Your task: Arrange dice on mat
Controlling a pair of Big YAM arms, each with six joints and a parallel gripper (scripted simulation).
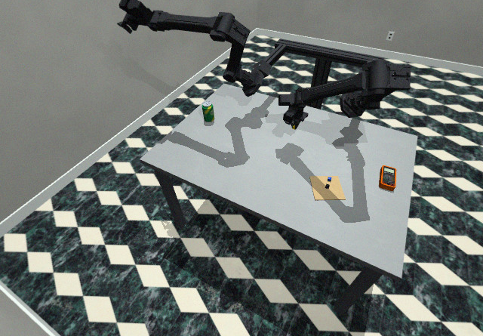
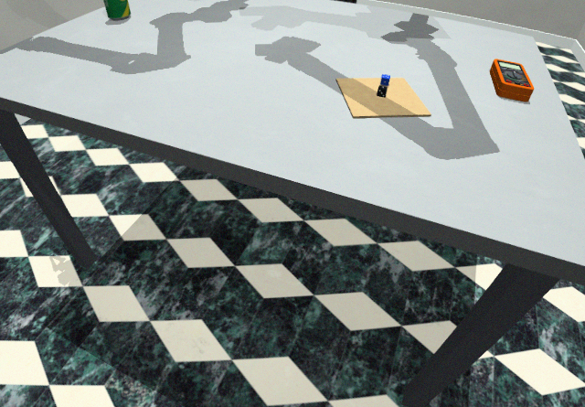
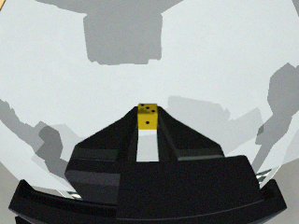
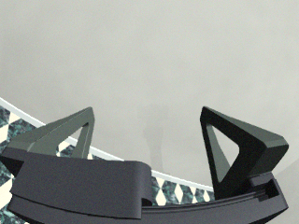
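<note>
The black die is 25 cm ahead of my left hand, 24 cm to the left of it and 10 cm below it. The rest, counted from my left hand: tan mat (25 cm ahead, 24 cm to the left, 11 cm below); yellow die (right at my left hand); blue die (24 cm to the left, 21 cm ahead, 10 cm below).
</note>
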